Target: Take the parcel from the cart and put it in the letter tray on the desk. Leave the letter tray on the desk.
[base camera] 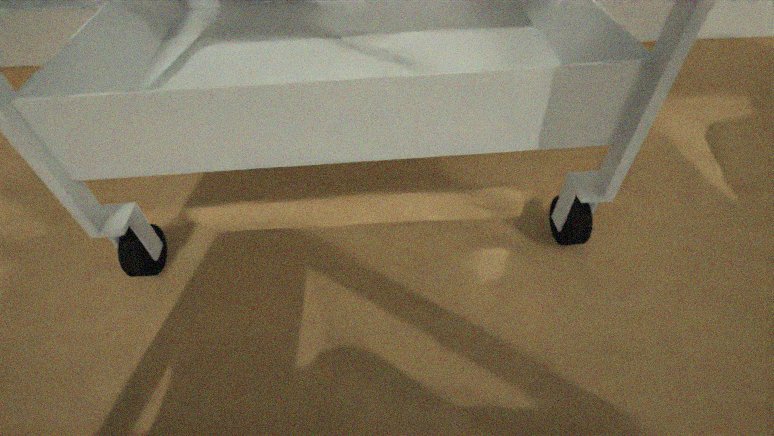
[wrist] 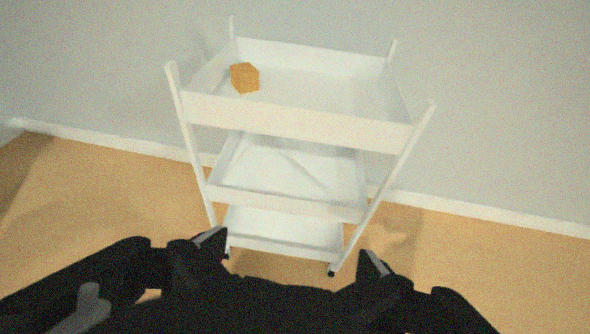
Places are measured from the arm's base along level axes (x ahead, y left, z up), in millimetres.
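Pixels of known places: gripper, fingertip midpoint: (wrist: 291,252).
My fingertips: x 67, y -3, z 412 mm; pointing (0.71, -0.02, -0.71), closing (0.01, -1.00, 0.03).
Observation:
Behind a point stands the place of what it marks.
The parcel (wrist: 244,78) @(x 505, y 168, z 304 mm), a small orange-brown box, sits in the top tray of the white cart, near its left end in the wrist view. The cart (wrist: 295,122) @(x 368, y 28, z 302 mm) (base camera: 303,124) @(x 368, y 59, z -229 mm) has three tiers and stands near the wall; in the base camera view its lowest tier and two black wheels show close in front. My gripper (wrist: 291,252) @(x 67, y -3, z 412 mm) is open and empty, at the bottom of the wrist view, apart from the parcel and with the cart beyond its fingertips. The desk and the letter tray do not show in either view.
A grey wall (wrist: 510,100) @(x 820, y -669, z 234 mm) with a white baseboard (wrist: 480,212) @(x 801, y -937, z -347 mm) runs behind the cart. The cart's corner posts (wrist: 192,145) @(x 358, y 244, z 207 mm) rise above the top tray's rim. The floor (wrist: 115,195) @(x 549, y 855, z -396 mm) (base camera: 677,324) @(x 282, y -247, z -396 mm) is tan, with shadows across it.

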